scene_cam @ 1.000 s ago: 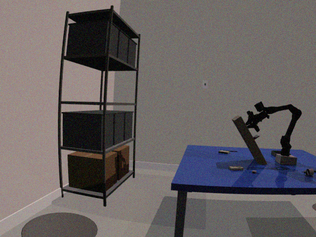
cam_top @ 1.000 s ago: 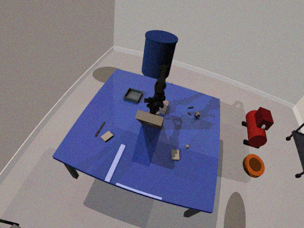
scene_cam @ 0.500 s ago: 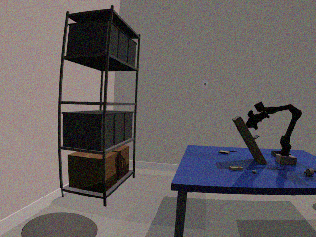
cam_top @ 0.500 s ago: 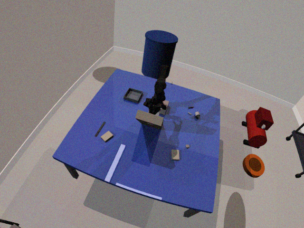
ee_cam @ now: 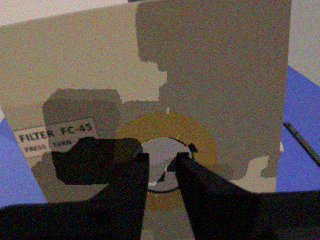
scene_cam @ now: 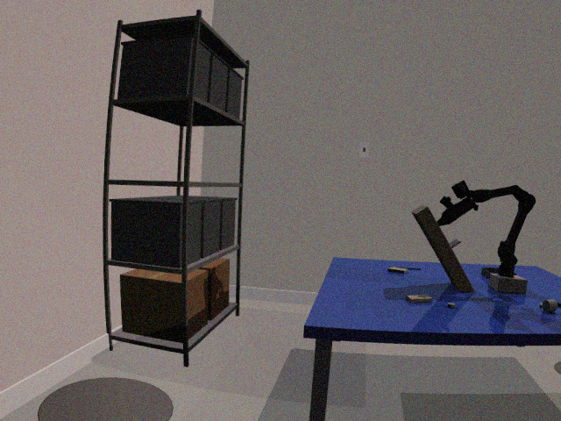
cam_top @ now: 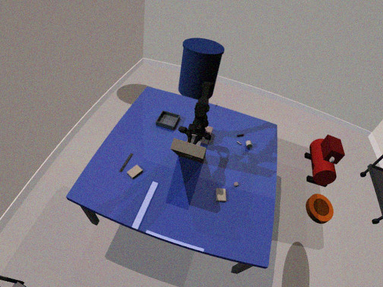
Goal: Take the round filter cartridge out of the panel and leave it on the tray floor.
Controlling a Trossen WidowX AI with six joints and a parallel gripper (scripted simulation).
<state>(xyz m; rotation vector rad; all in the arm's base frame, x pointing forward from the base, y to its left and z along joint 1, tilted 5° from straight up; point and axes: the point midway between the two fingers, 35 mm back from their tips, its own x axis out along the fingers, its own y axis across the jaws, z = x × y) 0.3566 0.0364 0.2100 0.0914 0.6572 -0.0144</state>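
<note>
My gripper tip is 1 cm short of the round grey filter cartridge and 1 cm above it. Also, from my gripper tip: dark tray 41 cm behind, 31 cm to the right, 26 cm below.
</note>
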